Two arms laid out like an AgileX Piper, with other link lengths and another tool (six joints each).
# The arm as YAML. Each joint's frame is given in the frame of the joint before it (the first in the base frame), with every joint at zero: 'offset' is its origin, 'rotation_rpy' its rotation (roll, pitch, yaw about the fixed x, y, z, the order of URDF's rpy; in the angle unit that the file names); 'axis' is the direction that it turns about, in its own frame. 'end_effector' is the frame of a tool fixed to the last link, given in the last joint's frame.
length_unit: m
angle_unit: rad
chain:
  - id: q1
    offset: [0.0, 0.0, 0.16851]
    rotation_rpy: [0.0, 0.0, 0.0]
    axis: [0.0, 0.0, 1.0]
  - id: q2
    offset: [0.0, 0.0, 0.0]
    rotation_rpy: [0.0, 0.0, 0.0]
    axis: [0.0, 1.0, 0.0]
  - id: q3
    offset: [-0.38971, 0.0, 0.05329]
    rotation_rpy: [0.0, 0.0, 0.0]
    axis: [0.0, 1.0, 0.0]
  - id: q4
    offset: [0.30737, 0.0, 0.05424]
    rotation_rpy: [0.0, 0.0, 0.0]
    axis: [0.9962, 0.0, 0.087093]
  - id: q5
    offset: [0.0, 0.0, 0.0]
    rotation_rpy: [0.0, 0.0, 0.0]
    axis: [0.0, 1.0, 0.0]
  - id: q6
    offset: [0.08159, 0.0, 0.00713]
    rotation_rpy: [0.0, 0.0, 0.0]
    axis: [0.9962, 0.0, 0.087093]
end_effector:
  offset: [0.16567, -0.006, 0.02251]
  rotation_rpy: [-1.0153, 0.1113, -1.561]
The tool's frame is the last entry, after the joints.
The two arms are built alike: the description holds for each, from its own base.
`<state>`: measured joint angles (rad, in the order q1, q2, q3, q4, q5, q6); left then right.
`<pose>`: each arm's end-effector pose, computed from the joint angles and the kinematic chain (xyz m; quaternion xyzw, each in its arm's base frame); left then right.
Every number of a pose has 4 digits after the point. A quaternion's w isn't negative.
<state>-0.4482 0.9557 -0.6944 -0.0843 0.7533 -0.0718 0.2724 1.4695 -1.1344 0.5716 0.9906 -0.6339</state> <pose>0.2493 -0.1412 0.2975 -0.4588 0.7143 -0.4625 0.2558 0.3753 0.2186 0.3109 -0.7405 0.4581 -0.0752 0.4860</pose>
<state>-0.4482 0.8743 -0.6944 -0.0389 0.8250 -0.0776 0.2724 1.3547 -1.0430 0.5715 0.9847 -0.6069</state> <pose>0.2299 -0.1241 0.3078 -0.4464 0.7196 -0.4575 0.2713 0.3388 0.2077 0.3197 -0.7309 0.4646 -0.0831 0.4929</pose>
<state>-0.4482 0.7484 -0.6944 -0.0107 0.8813 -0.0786 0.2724 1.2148 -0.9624 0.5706 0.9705 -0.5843</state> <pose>0.2054 -0.1069 0.3293 -0.4292 0.7081 -0.4759 0.2964 0.3028 0.1961 0.3375 -0.7166 0.4605 -0.1047 0.5133</pose>
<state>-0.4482 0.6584 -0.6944 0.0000 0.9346 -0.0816 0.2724 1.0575 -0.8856 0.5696 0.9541 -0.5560</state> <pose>0.1843 -0.0945 0.3397 -0.4225 0.7000 -0.4862 0.3083 0.2649 0.1837 0.3561 -0.6965 0.4532 -0.1318 0.5405</pose>
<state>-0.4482 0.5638 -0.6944 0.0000 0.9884 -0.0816 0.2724 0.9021 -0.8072 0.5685 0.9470 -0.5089</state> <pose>0.1610 -0.0833 0.3483 -0.4162 0.6899 -0.5001 0.3174 0.2256 0.1716 0.3649 -0.6731 0.4541 -0.1512 0.5638</pose>
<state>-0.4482 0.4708 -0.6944 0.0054 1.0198 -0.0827 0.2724 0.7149 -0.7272 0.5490 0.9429 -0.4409</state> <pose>0.1415 -0.0727 0.3582 -0.4061 0.6743 -0.5193 0.3329 0.1824 0.1552 0.3704 -0.6437 0.4526 -0.1789 0.5906</pose>
